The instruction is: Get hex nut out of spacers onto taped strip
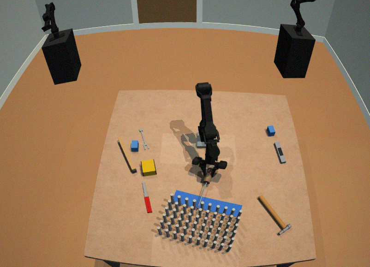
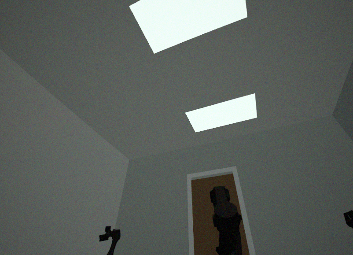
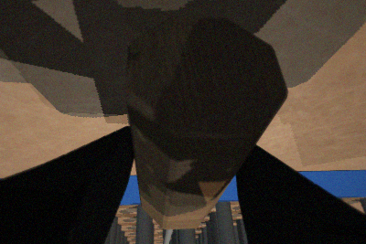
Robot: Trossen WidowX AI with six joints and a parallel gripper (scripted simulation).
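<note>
Now: the blue taped strip 16 cm ahead of my gripper tip, 3 cm to the right of it and 3 cm below it. From my gripper tip the other things lie so: hook tool (9 cm ahead, 4 cm to the right); then red-handled tool (36 cm to the right, 7 cm ahead, 3 cm below); then hex nut (29 cm ahead, 12 cm to the right, 3 cm below).
</note>
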